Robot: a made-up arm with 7 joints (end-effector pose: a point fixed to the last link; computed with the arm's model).
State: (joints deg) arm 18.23 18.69 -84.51 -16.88 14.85 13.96 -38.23
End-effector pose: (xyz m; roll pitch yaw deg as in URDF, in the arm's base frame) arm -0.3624 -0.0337 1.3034 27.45 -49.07 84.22
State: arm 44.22 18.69 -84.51 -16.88 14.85 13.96 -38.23
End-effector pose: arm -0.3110 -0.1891 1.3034 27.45 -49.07 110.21
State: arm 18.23 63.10 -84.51 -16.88 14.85 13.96 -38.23
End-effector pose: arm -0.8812 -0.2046 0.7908 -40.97 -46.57 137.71
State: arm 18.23 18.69 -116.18 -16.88 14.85 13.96 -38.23
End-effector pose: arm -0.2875 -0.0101 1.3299 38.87 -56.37 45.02
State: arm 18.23 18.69 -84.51 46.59 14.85 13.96 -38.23
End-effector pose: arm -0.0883 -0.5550 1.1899 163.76 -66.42 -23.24
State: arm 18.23 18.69 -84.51 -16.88 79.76 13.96 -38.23
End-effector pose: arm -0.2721 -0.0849 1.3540 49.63 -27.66 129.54
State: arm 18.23 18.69 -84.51 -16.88 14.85 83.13 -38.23
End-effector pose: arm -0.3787 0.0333 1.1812 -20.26 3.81 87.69
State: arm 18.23 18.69 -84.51 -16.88 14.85 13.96 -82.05
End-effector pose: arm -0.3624 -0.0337 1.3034 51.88 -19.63 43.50
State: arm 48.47 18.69 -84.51 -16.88 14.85 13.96 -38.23
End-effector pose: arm -0.2961 -0.2116 1.3034 27.45 -49.07 114.46
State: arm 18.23 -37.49 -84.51 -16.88 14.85 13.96 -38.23
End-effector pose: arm 0.5171 0.2560 1.1878 78.20 -11.48 55.87
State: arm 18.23 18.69 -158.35 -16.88 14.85 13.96 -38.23
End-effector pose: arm -0.1887 -0.0480 1.3577 62.63 -55.62 -14.89
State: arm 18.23 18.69 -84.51 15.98 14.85 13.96 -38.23
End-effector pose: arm -0.2376 -0.3304 1.3236 73.53 -72.75 53.38
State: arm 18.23 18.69 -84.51 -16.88 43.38 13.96 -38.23
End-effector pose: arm -0.3309 -0.0706 1.3247 35.27 -37.94 104.51
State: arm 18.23 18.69 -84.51 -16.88 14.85 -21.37 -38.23
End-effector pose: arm -0.3193 -0.0934 1.3176 86.86 -65.06 41.00
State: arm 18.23 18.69 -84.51 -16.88 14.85 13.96 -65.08
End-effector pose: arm -0.3624 -0.0337 1.3034 46.41 -32.52 55.84
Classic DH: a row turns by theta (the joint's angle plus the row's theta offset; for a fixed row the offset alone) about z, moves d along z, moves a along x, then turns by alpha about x. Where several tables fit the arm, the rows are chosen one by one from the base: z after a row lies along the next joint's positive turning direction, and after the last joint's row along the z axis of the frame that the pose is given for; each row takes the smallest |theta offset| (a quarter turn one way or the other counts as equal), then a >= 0, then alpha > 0; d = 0 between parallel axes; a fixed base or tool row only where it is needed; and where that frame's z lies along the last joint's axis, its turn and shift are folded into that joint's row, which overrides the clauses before.
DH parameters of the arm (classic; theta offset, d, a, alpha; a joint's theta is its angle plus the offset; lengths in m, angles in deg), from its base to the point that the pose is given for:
joint 1: 0 0.3781 0 90
joint 2: 0 0.0654 0 -90
joint 3: 0 0.449 0.0298 -90
joint 4: 0 0.0813 -0.0293 90
joint 5: 0 0.4472 0 90
joint 6: 90 0.1068 0.1224 90
joint 7: 0 0.0167 0 0

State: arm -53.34 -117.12 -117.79 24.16 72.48 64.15 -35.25
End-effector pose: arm 0.2947 -0.8803 0.1209 118.52 6.24 -5.26
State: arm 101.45 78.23 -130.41 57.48 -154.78 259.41 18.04
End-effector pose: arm 0.5149 -0.7329 0.4653 63.37 -29.21 -120.98
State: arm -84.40 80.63 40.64 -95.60 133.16 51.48 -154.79
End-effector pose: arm -0.3847 0.5348 0.0156 161.28 -12.33 -47.51
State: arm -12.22 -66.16 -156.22 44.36 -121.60 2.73 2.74
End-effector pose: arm 0.6751 -0.4726 0.9960 -69.30 -57.46 -50.98
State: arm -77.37 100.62 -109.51 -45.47 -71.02 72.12 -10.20
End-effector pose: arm 0.1368 0.7720 0.5389 133.94 -72.78 106.76
